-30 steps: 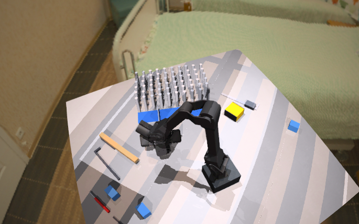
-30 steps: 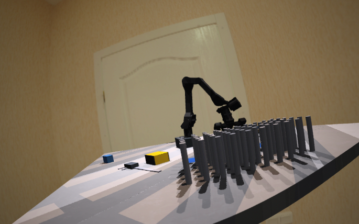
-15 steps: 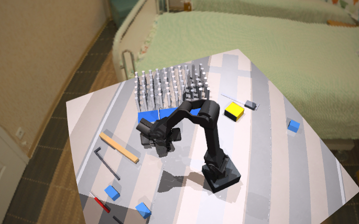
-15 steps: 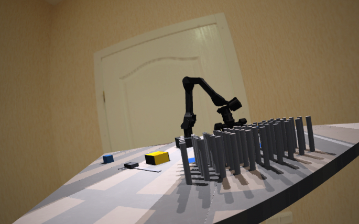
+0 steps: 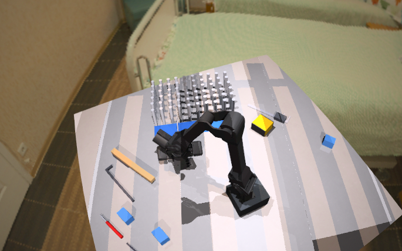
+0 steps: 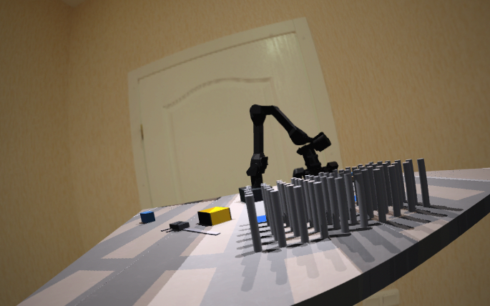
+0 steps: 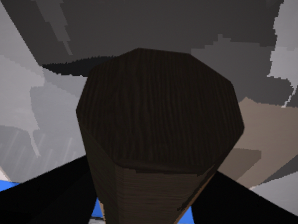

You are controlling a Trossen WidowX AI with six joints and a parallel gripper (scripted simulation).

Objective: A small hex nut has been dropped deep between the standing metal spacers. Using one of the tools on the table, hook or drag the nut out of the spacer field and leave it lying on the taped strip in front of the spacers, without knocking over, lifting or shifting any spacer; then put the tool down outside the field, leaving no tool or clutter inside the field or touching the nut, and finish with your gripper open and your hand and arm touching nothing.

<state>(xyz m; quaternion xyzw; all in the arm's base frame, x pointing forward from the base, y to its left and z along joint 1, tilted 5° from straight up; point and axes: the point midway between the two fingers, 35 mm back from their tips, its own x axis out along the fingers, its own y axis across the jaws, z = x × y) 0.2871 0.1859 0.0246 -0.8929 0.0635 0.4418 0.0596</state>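
Right now my gripper tip is 140 mm short of the blue taped strip, 110 mm to the left of it and 30 mm above it. From my gripper tip the other things lie so: brown-handled tool: 100 mm ahead, 20 mm to the right; hex nut: 320 mm ahead, 50 mm to the right, 30 mm below; red-handled tool: 390 mm to the left, 250 mm behind, 20 mm below.
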